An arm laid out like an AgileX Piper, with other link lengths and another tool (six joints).
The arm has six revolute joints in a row. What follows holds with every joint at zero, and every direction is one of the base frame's. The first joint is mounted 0.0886 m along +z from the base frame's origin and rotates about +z. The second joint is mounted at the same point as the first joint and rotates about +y. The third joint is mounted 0.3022 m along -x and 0.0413 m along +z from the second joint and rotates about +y. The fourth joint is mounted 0.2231 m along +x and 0.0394 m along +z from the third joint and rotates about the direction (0.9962, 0, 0.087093). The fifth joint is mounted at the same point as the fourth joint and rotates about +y. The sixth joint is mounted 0.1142 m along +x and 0.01 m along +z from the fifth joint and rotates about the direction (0.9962, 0, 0.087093). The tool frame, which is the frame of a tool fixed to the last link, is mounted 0.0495 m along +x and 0.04 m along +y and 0.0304 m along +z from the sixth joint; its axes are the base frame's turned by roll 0.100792, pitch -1.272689 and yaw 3.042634 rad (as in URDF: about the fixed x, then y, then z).
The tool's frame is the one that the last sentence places.
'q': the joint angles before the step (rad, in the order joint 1, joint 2, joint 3, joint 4, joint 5, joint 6). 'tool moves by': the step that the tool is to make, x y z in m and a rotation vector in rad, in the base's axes. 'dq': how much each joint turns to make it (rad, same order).
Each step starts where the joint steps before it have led.
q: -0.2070, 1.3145, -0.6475, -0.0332, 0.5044, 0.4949
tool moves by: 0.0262, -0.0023, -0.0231, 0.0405, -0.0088, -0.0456
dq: 0.0164, 0.1366, 0.0000, 0.0099, -0.1365, 0.0669
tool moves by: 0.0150, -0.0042, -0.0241, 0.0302, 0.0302, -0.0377
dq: -0.0004, 0.1118, -0.0092, 0.0101, -0.0670, 0.0349
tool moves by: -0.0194, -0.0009, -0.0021, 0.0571, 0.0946, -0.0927
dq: 0.0002, -0.0403, -0.0002, 0.0019, 0.1447, 0.0980
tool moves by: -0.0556, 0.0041, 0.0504, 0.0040, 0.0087, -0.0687
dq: -0.0002, -0.2934, 0.0005, -0.0264, 0.3035, 0.0827
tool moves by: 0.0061, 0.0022, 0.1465, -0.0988, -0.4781, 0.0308
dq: 0.0006, -0.2297, -0.2474, 0.0161, -0.0119, -0.0401
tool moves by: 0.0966, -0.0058, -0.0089, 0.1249, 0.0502, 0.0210
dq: -0.0004, 0.3477, -0.2279, 0.1477, -0.0451, -0.0481
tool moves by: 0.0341, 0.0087, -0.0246, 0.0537, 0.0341, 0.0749
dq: 0.0000, 0.1309, -0.0395, 0.1442, -0.0307, -0.1430
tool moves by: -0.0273, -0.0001, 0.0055, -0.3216, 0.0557, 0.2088
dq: -0.0075, -0.0698, -0.0032, -0.1975, 0.0898, -0.2146
